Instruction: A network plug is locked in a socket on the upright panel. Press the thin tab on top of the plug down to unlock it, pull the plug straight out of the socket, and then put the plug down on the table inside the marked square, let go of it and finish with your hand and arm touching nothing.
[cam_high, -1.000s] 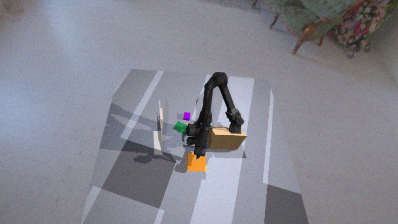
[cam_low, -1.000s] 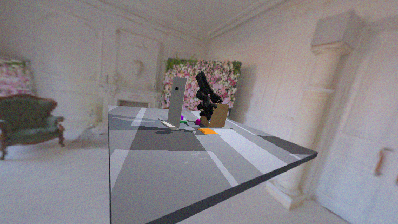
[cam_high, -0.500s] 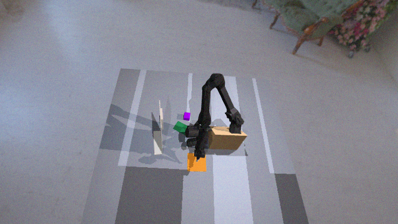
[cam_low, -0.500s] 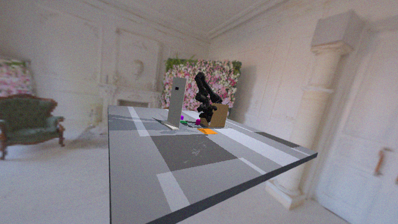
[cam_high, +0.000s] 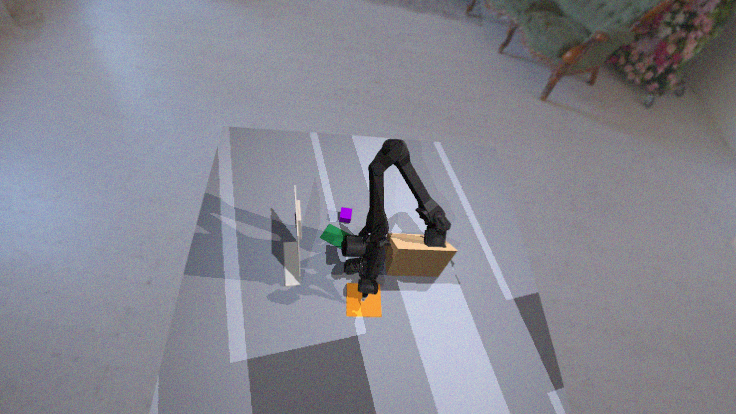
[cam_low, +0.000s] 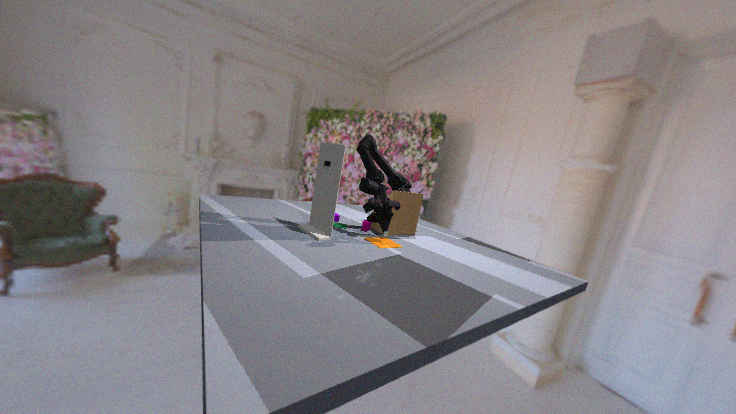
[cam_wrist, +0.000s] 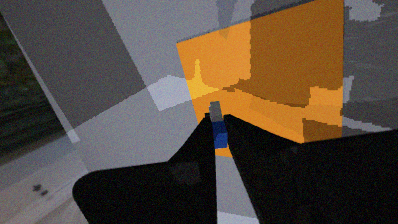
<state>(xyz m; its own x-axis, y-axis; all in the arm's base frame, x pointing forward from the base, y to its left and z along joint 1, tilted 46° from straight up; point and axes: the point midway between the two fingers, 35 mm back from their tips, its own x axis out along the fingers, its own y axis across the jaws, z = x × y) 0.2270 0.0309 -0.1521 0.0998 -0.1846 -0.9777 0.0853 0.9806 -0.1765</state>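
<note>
My gripper tip is now 10 mm past the orange marked square, 10 mm to the left of it and 50 mm above it. From my gripper tip the other things lie so: upright panel: 240 mm ahead, 130 mm to the right, 120 mm above; then blue network plug: right at my gripper tip.
</note>
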